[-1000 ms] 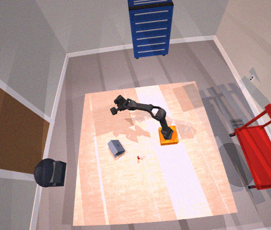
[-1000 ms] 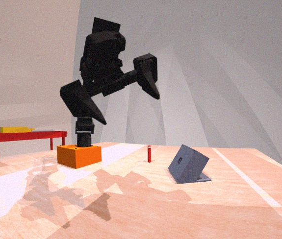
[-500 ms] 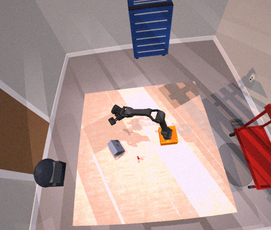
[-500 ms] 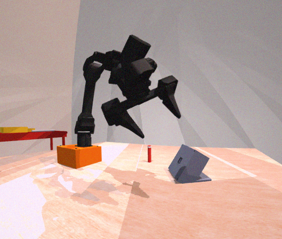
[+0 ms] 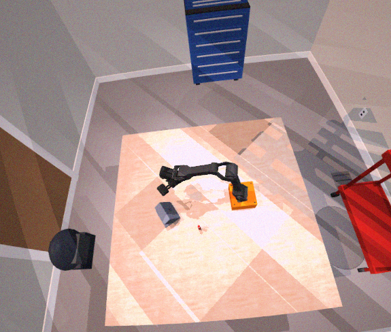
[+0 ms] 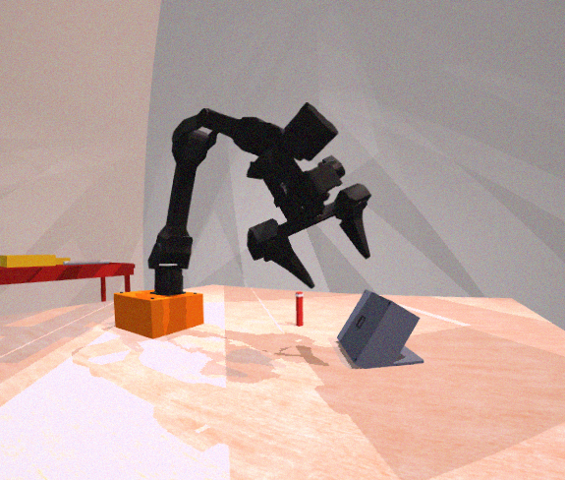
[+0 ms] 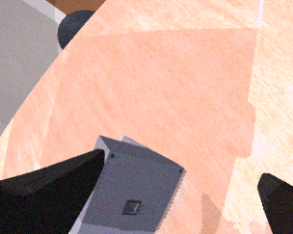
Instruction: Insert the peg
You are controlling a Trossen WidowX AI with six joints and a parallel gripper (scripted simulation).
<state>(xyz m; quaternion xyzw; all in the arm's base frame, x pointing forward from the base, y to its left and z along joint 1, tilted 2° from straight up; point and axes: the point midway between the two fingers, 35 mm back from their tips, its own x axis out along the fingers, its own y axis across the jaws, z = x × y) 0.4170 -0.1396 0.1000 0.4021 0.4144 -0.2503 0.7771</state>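
The red square-sided peg is 14 cm behind my gripper tip, 25 cm to the left of it and 9 cm below it. From my gripper tip the other things lie so: grey sloped panel: 4 cm ahead, 12 cm to the left, 11 cm below.
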